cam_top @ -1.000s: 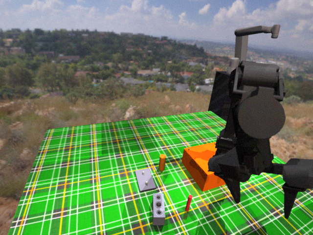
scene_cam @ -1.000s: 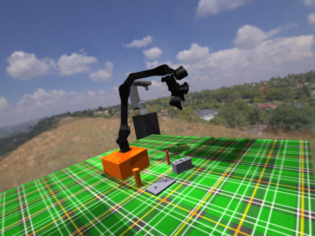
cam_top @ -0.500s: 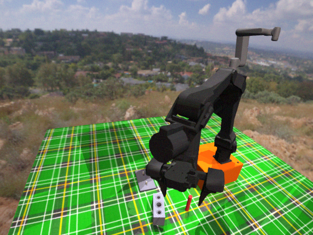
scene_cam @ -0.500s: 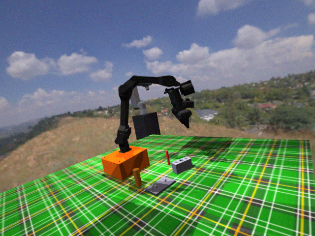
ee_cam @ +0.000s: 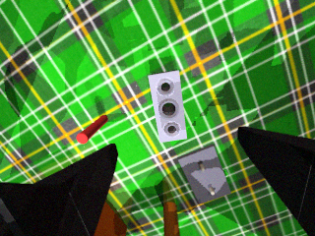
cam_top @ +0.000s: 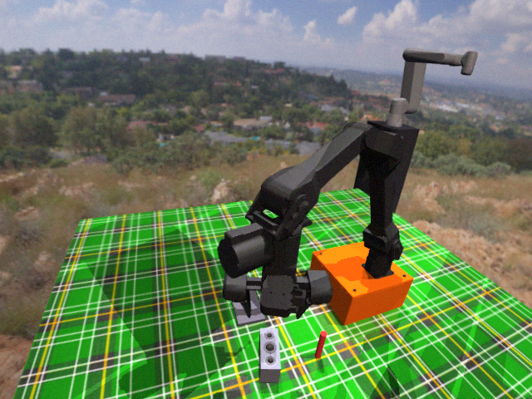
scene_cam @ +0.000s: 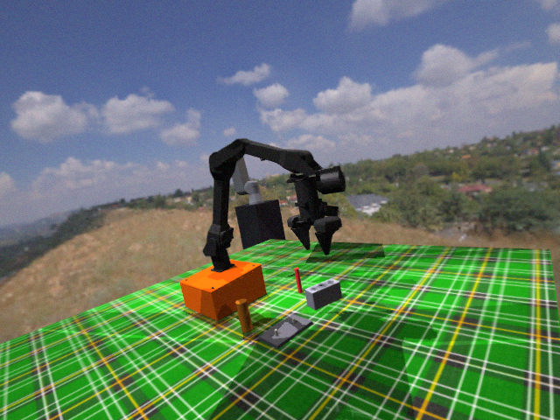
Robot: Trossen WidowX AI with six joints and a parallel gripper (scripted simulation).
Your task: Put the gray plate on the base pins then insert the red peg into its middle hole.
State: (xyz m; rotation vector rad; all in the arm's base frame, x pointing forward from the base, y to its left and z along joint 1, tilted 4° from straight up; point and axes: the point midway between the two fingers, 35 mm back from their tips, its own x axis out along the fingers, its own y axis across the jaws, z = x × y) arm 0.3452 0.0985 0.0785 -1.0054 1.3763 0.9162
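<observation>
The gray plate lies 110 mm below my gripper tip. Round my gripper tip: dark gray base (170 mm to the right, 140 mm below); then short brown post (100 mm behind, 210 mm to the right, 110 mm below); then red peg (110 mm behind, 20 mm to the left, 110 mm below).
</observation>
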